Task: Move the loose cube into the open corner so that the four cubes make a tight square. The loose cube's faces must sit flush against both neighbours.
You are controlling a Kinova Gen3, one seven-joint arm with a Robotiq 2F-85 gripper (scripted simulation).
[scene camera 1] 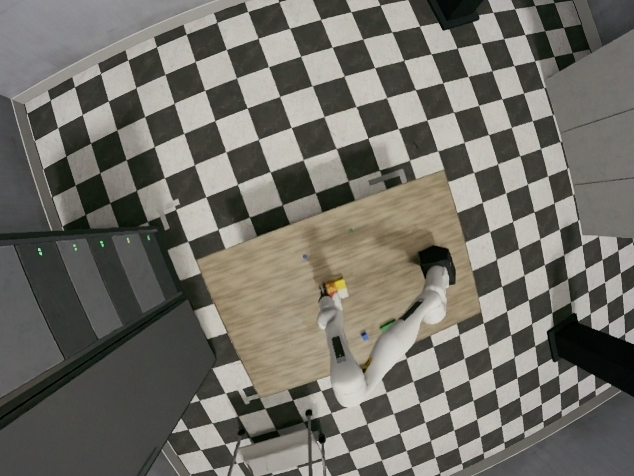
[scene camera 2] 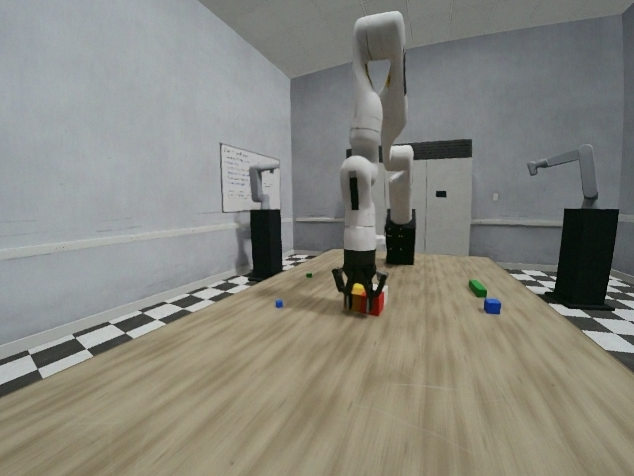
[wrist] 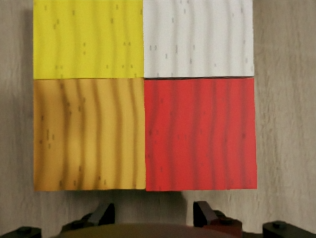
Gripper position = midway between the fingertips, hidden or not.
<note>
In view: the gripper (scene camera 2: 358,310).
The gripper shows as well in the wrist view (wrist: 154,221).
</note>
